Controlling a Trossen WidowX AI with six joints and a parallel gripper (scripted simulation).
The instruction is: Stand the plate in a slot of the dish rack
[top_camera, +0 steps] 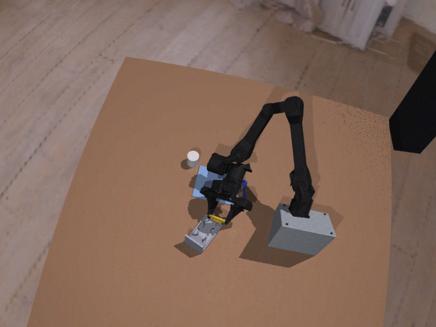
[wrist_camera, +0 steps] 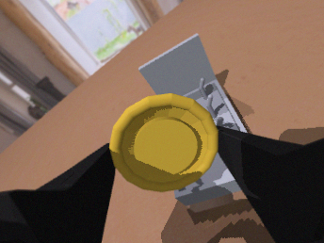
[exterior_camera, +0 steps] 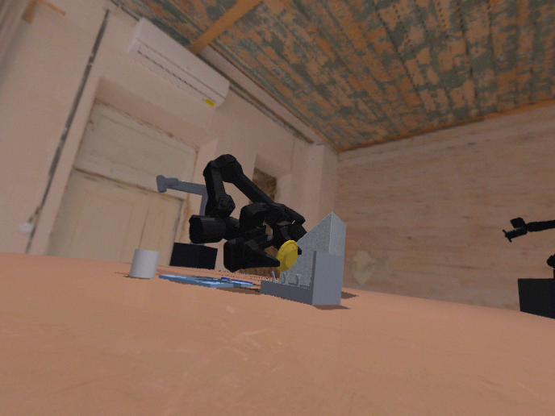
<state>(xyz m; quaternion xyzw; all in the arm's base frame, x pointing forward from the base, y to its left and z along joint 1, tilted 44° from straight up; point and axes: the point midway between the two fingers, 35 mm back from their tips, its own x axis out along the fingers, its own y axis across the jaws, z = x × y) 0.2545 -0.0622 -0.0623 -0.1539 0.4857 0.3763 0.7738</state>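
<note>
Now: gripper tip 40 mm short of the grey dish rack, 30 mm to the right of it and 50 mm above it. The rest, counted from my gripper tip: yellow plate (10 mm to the right); blue object (100 mm behind, 160 mm to the right, 70 mm below); white cylinder (100 mm ahead, 260 mm to the right, 40 mm below).
</note>
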